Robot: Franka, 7 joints.
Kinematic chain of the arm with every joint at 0, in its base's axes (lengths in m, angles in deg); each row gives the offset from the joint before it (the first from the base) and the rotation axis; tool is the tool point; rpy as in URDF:
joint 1: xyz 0 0 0.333 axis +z
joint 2: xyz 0 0 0 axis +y
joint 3: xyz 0 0 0.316 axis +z
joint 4: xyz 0.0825 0 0 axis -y
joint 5: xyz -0.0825 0 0.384 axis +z
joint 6: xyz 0 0 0 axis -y
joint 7: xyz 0.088 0 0 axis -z
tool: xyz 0 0 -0.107 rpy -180 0 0
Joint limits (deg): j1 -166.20..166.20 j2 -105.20..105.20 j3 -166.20..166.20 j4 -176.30..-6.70 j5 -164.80..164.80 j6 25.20..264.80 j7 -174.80..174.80
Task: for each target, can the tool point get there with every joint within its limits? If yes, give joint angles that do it. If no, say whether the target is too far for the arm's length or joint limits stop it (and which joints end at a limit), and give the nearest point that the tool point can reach.
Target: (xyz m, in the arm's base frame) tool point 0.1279 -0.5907 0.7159
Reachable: yes | joints -119.46 61.89 90.18 -71.08 -63.34 229.06 -131.57
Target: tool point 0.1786 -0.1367 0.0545
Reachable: yes | joints -48.02 44.97 -3.88 -140.16 31.59 76.74 -147.03
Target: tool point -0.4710 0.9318 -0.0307
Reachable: no: too far | nearest point -0.3655 0.7230 0.0508 | short by 0.248 m
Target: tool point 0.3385 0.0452 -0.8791
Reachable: no: too far | nearest point 0.3100 0.0414 -0.3600 | short by 0.520 m
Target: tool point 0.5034 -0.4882 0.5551
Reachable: yes | joints -28.21 42.77 -48.62 -60.55 107.30 57.96 14.88
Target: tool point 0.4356 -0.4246 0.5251
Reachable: yes | joints 64.13 -14.00 -100.04 -105.18 -51.78 120.67 -123.78
